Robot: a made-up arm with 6 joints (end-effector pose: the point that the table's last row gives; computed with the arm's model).
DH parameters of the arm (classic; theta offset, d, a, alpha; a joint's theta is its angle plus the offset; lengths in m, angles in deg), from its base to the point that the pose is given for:
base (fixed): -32.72 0 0.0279 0
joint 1: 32.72 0.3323 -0.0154 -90
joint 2: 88.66 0 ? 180
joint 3: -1.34 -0.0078 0.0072 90
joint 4: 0 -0.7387 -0.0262 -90
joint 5: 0 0.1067 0.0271 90
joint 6: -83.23 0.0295 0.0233 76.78
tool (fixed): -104 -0.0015 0 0
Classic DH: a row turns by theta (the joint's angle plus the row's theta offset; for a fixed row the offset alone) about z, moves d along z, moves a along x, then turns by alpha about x.
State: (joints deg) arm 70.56 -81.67 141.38 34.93 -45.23 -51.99
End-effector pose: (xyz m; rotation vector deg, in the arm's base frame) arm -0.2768 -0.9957 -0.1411 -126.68 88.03 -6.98
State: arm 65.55 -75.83 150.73 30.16 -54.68 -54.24
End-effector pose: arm -0.3398 -0.9300 -0.1161 -125.09 91.04 -21.44
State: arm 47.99 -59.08 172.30 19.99 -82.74 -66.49
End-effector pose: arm -0.5231 -0.7142 -0.0136 -124.50 100.61 -65.50
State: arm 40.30 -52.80 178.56 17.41 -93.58 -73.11
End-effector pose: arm -0.5876 -0.6214 0.0322 123.90 -99.06 78.72
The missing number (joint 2, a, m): -0.5462
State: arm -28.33 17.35 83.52 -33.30 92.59 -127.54
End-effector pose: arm 0.4252 -0.3326 1.5102 54.21 -93.85 133.52
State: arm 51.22 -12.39 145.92 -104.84 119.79 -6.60
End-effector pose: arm -0.5103 -0.6562 1.2356 -114.49 -17.34 -0.48
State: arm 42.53 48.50 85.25 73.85 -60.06 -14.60
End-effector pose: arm 0.6702 0.6078 1.1909 -43.37 -18.39 -24.01
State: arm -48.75 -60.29 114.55 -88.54 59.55 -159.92
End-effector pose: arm -0.7712 0.9081 0.7917 0.85 85.03 148.91
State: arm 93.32 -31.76 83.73 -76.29 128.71 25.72
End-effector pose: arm 0.0979 -0.5876 1.5388 -155.40 -34.21 79.84
